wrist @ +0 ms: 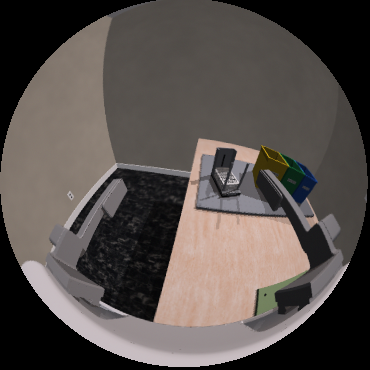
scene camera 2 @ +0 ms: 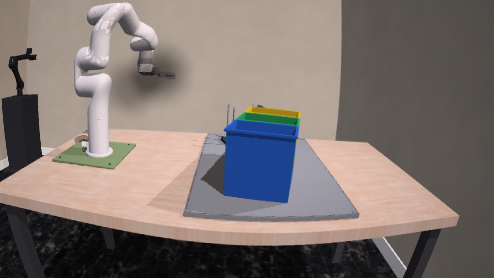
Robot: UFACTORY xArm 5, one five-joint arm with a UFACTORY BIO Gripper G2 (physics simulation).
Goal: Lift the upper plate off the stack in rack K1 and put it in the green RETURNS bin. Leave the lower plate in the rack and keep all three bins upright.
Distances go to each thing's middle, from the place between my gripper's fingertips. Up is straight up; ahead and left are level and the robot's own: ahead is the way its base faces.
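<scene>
The blue bin (scene camera 2: 259, 156) sits 350 mm ahead of my hand, 670 mm to the right of it and 170 mm below it. As for the yellow bin (wrist: 267, 158), I find it 170 mm below my hand, 410 mm ahead of it and 410 mm to the right of it. Going by their middles, the yellow bin is the nearest to my hand of the things named here.
</scene>
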